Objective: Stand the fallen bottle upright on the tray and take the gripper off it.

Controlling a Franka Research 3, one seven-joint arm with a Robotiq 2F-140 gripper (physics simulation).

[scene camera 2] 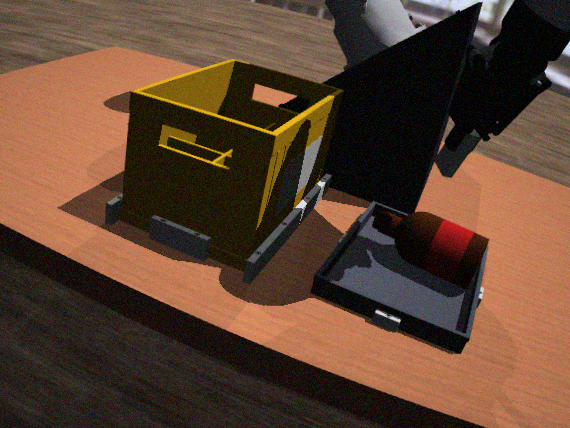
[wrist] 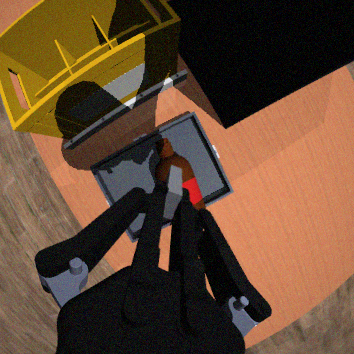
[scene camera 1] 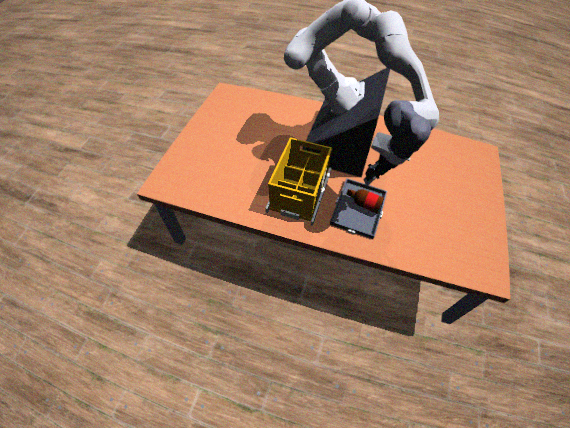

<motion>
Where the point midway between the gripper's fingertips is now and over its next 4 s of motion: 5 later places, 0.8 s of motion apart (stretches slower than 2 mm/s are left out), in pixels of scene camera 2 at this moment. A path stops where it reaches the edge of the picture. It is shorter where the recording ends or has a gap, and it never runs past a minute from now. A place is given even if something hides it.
My gripper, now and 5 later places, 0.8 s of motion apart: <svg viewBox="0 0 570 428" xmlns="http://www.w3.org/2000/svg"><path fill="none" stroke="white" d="M442 168L444 165L452 154L453 153L454 153L414 138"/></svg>
</motion>
